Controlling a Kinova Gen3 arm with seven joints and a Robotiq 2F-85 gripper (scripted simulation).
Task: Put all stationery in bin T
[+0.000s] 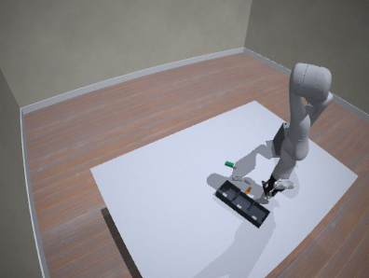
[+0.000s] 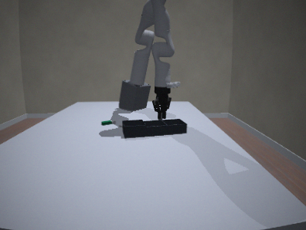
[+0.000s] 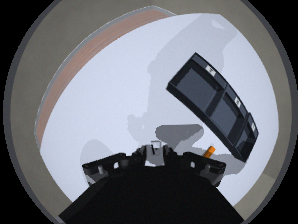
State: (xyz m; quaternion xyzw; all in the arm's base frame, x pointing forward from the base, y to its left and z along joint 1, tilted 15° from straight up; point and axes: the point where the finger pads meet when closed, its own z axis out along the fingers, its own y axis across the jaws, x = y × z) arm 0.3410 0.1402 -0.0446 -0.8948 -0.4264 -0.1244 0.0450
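Right now the tiny pale thing is 30 mm below my hand. Also, from my hand: small orange thing (60 mm ahead, 80 mm to the right, 30 mm below); long black bin (150 mm ahead, 50 mm to the right, 10 mm below); thin grey stick (30 mm ahead, 130 mm to the right, 30 mm below).
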